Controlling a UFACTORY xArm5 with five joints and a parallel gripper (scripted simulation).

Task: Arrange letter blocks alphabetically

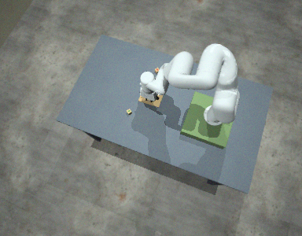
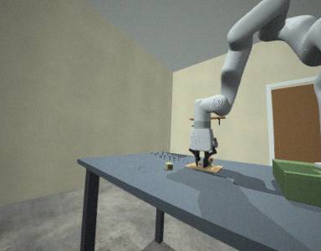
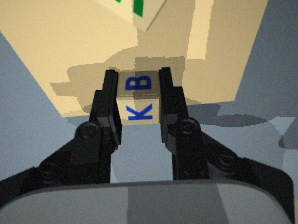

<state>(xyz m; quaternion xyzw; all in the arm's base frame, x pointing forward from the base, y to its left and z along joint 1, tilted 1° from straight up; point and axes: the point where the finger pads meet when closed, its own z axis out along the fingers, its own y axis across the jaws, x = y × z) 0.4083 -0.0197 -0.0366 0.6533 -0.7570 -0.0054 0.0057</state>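
My gripper is now 4 cm to the left of the mat and 3 cm above it. From my hand the other things lie so: block: 10 cm ahead, 12 cm to the left, 2 cm below.
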